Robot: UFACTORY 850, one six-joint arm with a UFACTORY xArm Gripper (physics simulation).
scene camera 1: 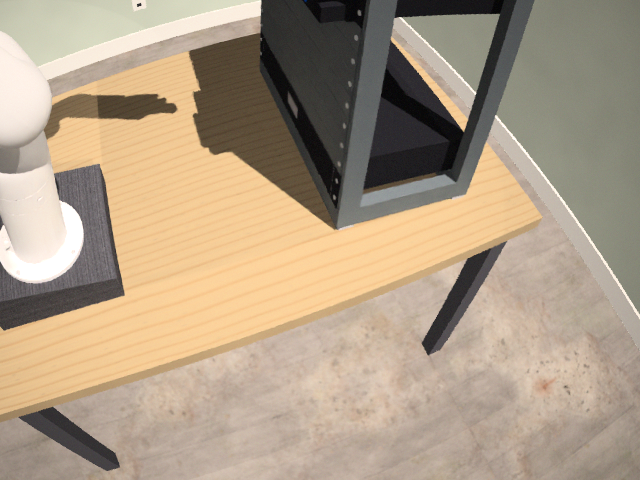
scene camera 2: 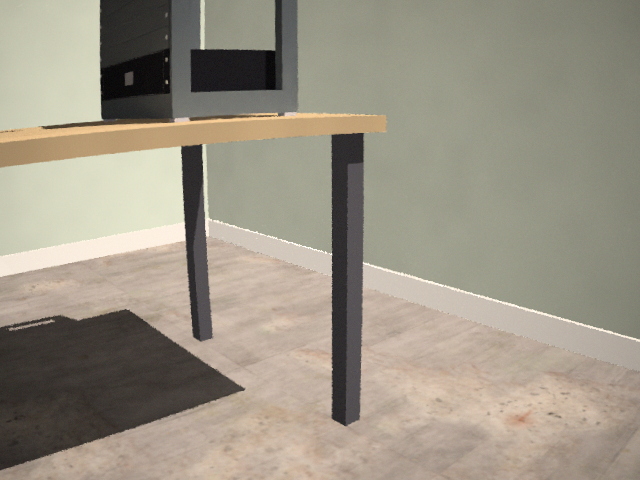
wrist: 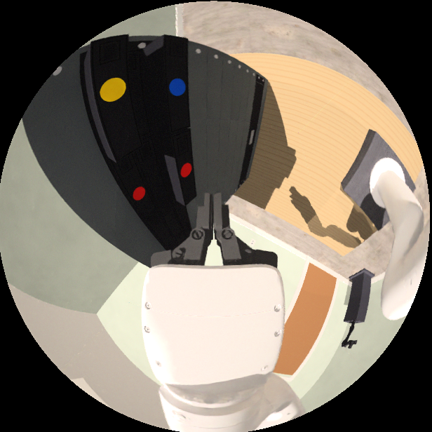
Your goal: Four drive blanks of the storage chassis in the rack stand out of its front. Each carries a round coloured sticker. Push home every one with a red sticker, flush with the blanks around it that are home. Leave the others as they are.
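In the wrist view four round stickers show on dark blanks of the chassis in the rack (scene camera 1: pixel 364 118) (scene camera 2: pixel 183 62): a yellow sticker (wrist: pixel 112 89), a blue sticker (wrist: pixel 177 87), a right red sticker (wrist: pixel 186 170) and a left red sticker (wrist: pixel 139 193). Lighter side faces show beside the yellow, blue and right red blanks, which stand out. No such side face shows at the left red blank; its depth is hard to tell. My gripper (wrist: pixel 213 201) is shut and empty, its tips in front of the rack, just below and right of the right red sticker in the image. It does not show in the scene views.
The rack stands on the wooden table (scene camera 1: pixel 232 289) (scene camera 2: pixel 351 124). Plain grey panels (wrist: pixel 217 115) adjoin the blanks. The white arm (scene camera 1: pixel 31 206) (wrist: pixel 400 210) rises from a dark base block (scene camera 1: pixel 93 222) (wrist: pixel 357 165). A dark block (scene camera 1: pixel 330 11) sticks out of the rack front.
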